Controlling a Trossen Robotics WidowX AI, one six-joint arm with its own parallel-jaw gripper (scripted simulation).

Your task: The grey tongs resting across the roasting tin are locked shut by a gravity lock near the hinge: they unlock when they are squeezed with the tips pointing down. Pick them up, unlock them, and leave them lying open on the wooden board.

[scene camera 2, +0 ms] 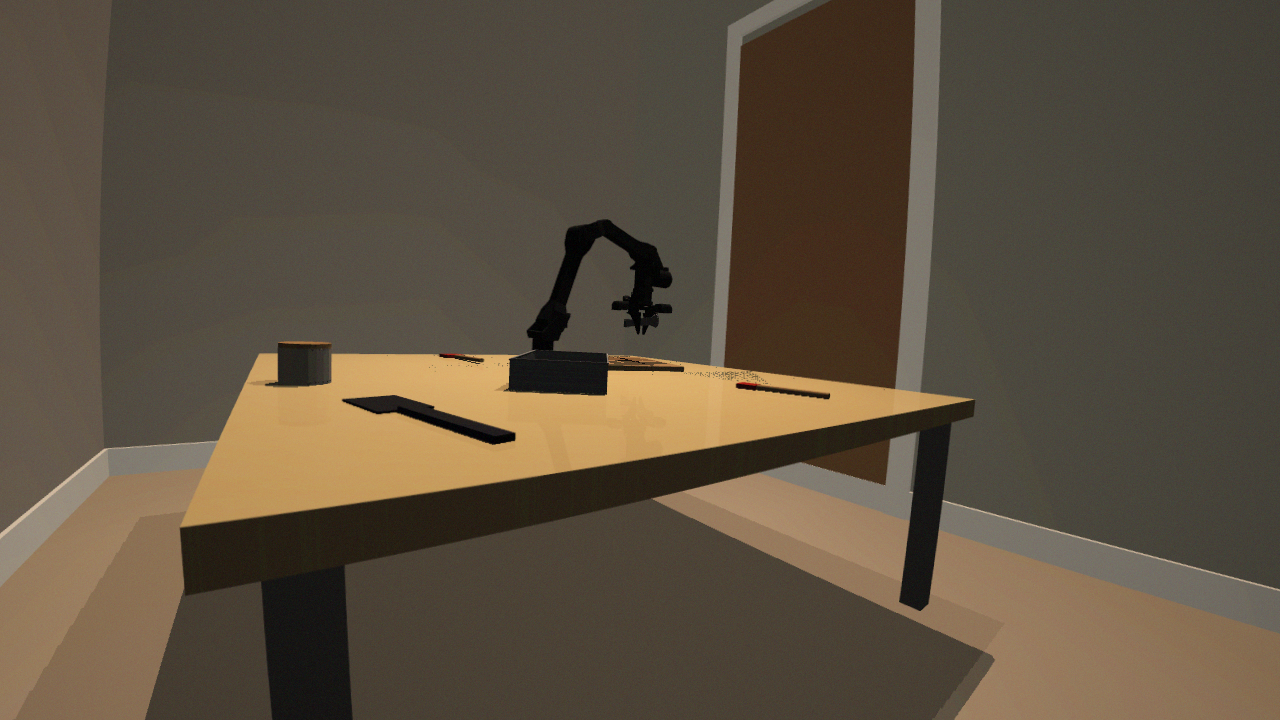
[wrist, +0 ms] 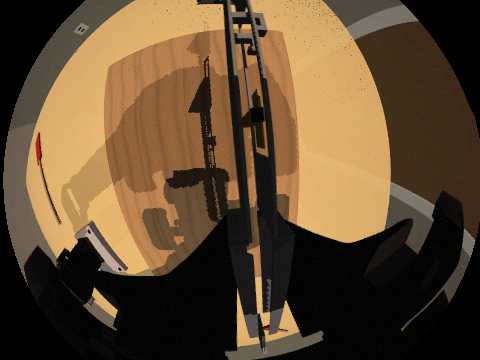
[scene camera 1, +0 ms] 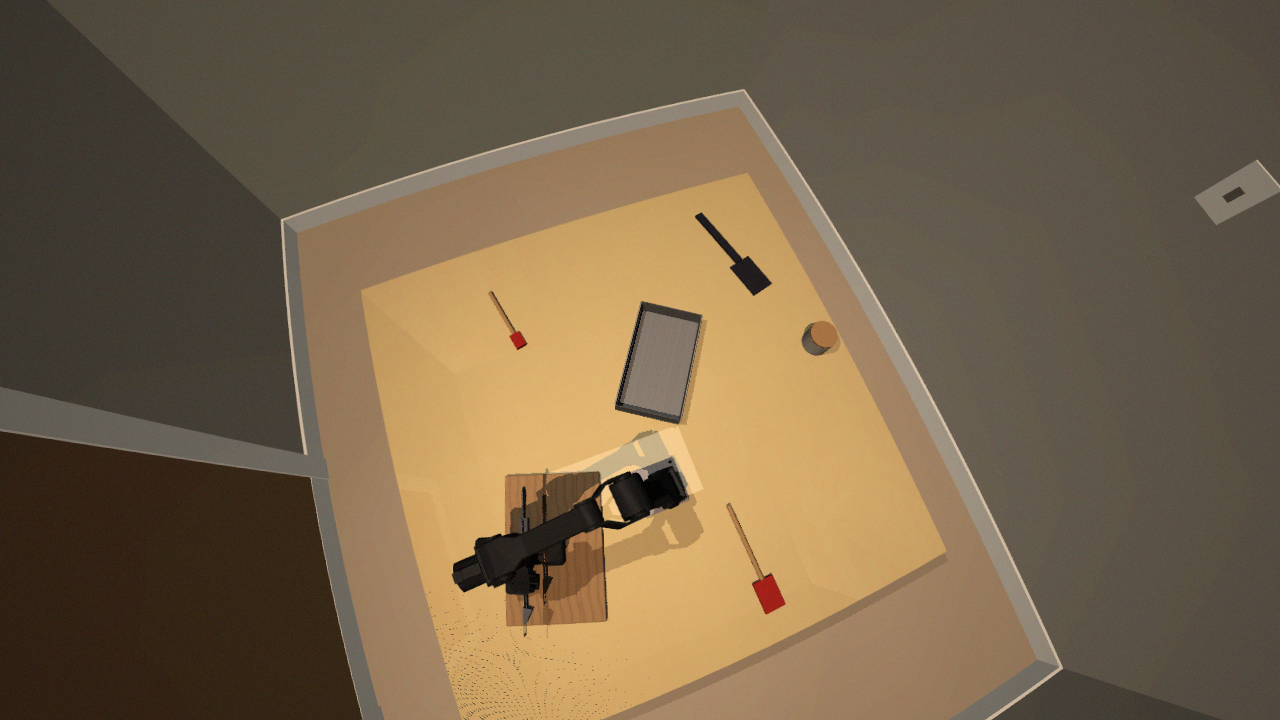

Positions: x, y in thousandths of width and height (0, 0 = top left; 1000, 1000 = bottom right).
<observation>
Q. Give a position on a black spatula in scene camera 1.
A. At 589, 387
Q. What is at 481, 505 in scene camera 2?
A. A wooden board.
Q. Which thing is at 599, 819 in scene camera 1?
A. A red spatula.
</observation>
